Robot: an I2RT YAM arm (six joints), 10 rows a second.
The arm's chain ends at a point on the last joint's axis. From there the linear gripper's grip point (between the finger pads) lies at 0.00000 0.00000 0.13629 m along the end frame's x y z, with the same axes.
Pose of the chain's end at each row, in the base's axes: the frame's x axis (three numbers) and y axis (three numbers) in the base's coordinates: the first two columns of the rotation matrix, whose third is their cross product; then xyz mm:
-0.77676 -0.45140 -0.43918 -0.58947 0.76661 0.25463 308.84 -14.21 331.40
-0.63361 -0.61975 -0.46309 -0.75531 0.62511 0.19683 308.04 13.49 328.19
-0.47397 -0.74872 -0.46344 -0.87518 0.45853 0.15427 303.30 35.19 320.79
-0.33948 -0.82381 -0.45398 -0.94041 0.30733 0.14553 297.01 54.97 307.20
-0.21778 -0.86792 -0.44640 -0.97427 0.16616 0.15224 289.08 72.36 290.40
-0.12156 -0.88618 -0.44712 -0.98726 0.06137 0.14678 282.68 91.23 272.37
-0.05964 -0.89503 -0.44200 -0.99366 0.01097 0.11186 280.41 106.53 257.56
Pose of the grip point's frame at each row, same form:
-0.77676 -0.45140 -0.43918 -0.58947 0.76661 0.25463 339.06 48.03 213.98
-0.63361 -0.61975 -0.46309 -0.75531 0.62511 0.19683 330.87 78.16 210.41
-0.47397 -0.74872 -0.46344 -0.87518 0.45853 0.15427 316.52 100.43 201.86
-0.33948 -0.82381 -0.45398 -0.94041 0.30733 0.14553 299.69 119.89 187.39
-0.21778 -0.86792 -0.44640 -0.97427 0.16616 0.15224 281.18 136.15 170.22
-0.12156 -0.88618 -0.44712 -0.98726 0.06137 0.14678 268.69 153.82 152.11
-0.05964 -0.89503 -0.44200 -0.99366 0.01097 0.11186 267.43 167.30 136.26

